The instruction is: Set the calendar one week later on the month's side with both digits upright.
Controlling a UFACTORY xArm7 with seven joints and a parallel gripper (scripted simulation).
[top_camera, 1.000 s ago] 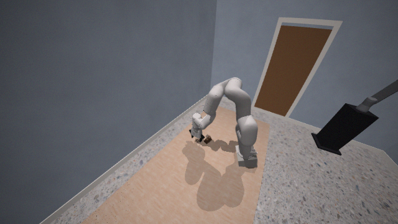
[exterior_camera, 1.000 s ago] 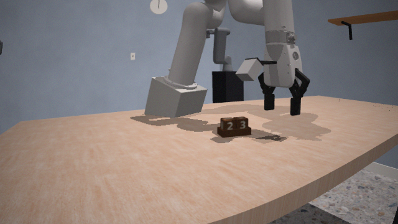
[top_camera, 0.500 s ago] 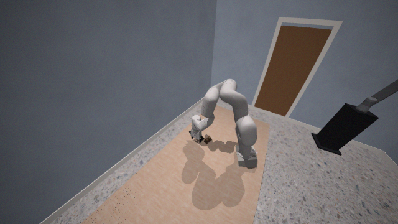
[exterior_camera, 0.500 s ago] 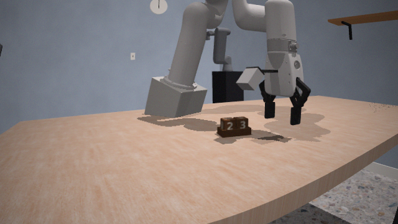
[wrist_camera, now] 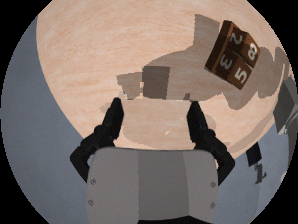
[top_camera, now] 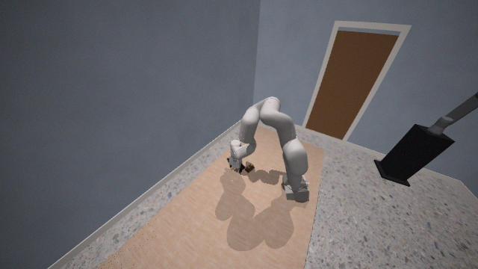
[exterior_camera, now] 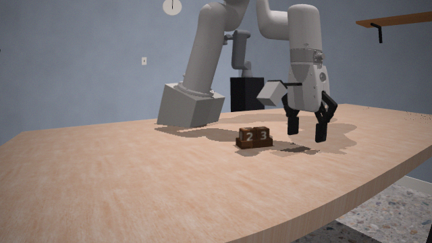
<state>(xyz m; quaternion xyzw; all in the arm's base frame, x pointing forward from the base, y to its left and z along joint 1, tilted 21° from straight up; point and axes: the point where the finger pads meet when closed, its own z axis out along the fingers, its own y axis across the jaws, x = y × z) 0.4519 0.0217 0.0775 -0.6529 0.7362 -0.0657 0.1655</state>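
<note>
The cube is 10 cm behind my hand, 9 cm to the right of it and 1 cm below it. The rest, counted from my hand: brown wooden tray (10 cm behind, 7 cm to the right, 2 cm below).
</note>
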